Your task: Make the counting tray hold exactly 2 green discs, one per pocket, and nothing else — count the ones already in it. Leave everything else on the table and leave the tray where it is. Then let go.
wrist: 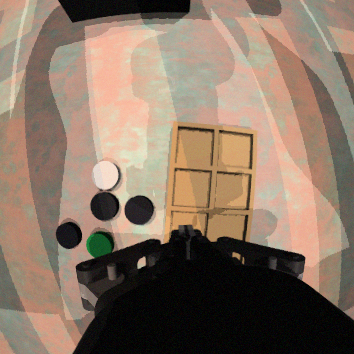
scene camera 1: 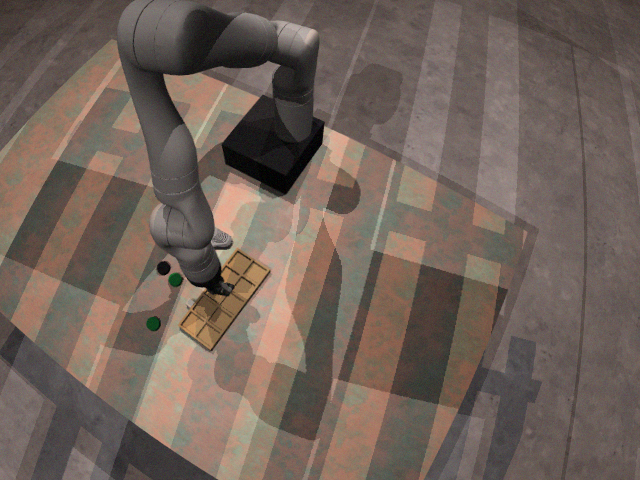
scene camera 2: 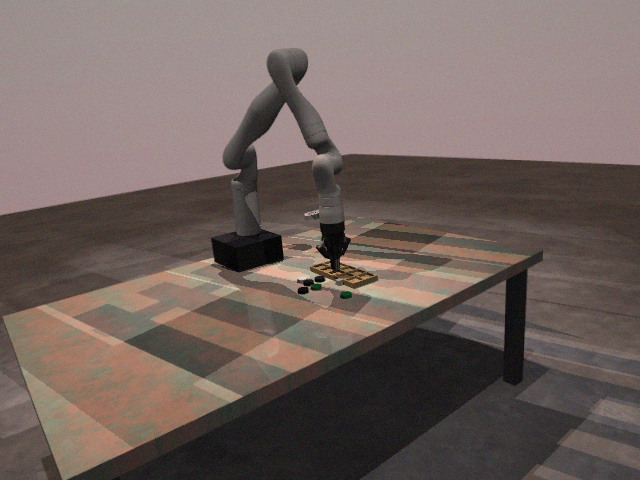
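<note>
The wooden counting tray (scene camera 1: 195,337) (scene camera 2: 361,282) (wrist: 254,165) lies flat with two columns of pockets. The pockets that show look empty; some are hidden under the gripper. My gripper (scene camera 1: 227,289) (scene camera 2: 336,266) (wrist: 184,233) is shut on nothing, pointing down low over the tray's middle part. One green disc (scene camera 1: 175,279) (scene camera 2: 315,286) (wrist: 99,244) lies on the table left of the tray, near the black discs. Another green disc (scene camera 1: 153,323) (scene camera 2: 345,295) lies apart, off the tray's near end; it does not show in the wrist view.
Black discs (wrist: 69,235) (wrist: 104,206) (wrist: 139,210) and a white disc (wrist: 106,175) (scene camera 2: 301,280) lie left of the tray. Another pale disc (scene camera 1: 190,303) (scene camera 2: 339,282) is close beside the tray's long side. The black robot base (scene camera 1: 268,149) (scene camera 2: 248,250) stands behind.
</note>
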